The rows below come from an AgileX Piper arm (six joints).
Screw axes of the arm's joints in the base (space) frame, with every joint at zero. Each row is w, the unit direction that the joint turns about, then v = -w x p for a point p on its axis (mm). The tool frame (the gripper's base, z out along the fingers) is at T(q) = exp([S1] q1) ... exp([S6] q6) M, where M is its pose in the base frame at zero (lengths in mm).
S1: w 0 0 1 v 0.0 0.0 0.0
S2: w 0 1 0 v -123.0 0.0 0.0
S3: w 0 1 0 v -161.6 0.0 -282.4
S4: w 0.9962 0 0.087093 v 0.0 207.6 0.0
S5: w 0 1 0 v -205.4 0.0 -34.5
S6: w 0.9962 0 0.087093 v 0.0 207.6 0.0
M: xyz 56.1 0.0 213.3 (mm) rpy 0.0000 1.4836 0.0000 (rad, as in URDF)
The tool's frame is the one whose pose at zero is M.
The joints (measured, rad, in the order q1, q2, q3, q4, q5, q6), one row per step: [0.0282, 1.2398, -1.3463, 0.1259, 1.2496, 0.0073]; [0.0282, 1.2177, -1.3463, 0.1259, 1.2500, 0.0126]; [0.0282, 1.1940, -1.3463, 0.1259, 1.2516, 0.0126]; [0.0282, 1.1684, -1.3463, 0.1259, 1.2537, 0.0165]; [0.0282, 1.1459, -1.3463, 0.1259, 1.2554, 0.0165]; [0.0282, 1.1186, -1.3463, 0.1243, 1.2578, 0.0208]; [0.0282, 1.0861, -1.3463, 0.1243, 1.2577, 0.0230]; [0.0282, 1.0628, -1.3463, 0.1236, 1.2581, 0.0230]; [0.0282, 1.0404, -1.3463, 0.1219, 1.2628, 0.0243]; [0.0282, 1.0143, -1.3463, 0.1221, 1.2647, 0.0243]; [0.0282, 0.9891, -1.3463, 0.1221, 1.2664, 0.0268]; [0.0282, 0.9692, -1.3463, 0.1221, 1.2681, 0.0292]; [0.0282, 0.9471, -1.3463, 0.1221, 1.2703, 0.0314]
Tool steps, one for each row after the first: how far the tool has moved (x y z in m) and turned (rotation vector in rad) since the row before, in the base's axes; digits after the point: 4 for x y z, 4 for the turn. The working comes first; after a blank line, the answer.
Tool pose at each row, in the base's axes (x y z in m, rotation vector in rad; the steps are taken from these numbers as rounded here): [0.2308, 0.0173, 0.3940, -0.0165, 2.6237, 0.1829]; [0.2247, 0.0172, 0.3991, -0.0114, 2.6023, 0.1844]; [0.2180, 0.0170, 0.4042, -0.0134, 2.5802, 0.1841]; [0.2106, 0.0168, 0.4096, -0.0106, 2.5569, 0.1853]; [0.2040, 0.0166, 0.4142, -0.0125, 2.5362, 0.1850]; [0.1958, 0.0163, 0.4195, -0.0095, 2.5116, 0.1843]; [0.1860, 0.0160, 0.4258, -0.0092, 2.4791, 0.1848]; [0.1789, 0.0157, 0.4300, -0.0111, 2.4563, 0.1836]; [0.1717, 0.0154, 0.4336, -0.0115, 2.4387, 0.1817]; [0.1634, 0.0152, 0.4379, -0.0136, 2.4145, 0.1816]; [0.1553, 0.0149, 0.4418, -0.0127, 2.3912, 0.1824]; [0.1488, 0.0148, 0.4448, -0.0114, 2.3731, 0.1833]; [0.1415, 0.0146, 0.4478, -0.0107, 2.3533, 0.1841]

[-0.0061, -0.0001, 0.0051, 0.0032, -0.0210, -0.0045]; [-0.0067, -0.0002, 0.0051, 0.0006, -0.0221, 0.0002]; [-0.0074, -0.0002, 0.0054, 0.0027, -0.0230, -0.0030]; [-0.0066, -0.0002, 0.0046, 0.0005, -0.0207, 0.0002]; [-0.0082, -0.0003, 0.0053, 0.0016, -0.0244, -0.0036]; [-0.0098, -0.0003, 0.0063, 0.0022, -0.0323, -0.0018]; [-0.0071, -0.0003, 0.0042, 0.0000, -0.0229, -0.0001]; [-0.0072, -0.0003, 0.0036, -0.0005, -0.0177, -0.0011]; [-0.0083, -0.0002, 0.0043, 0.0008, -0.0242, 0.0003]; [-0.0081, -0.0003, 0.0039, 0.0022, -0.0231, -0.0016]; [-0.0065, -0.0001, 0.0030, 0.0021, -0.0179, -0.0016]; [-0.0073, -0.0002, 0.0030, 0.0020, -0.0196, -0.0013]
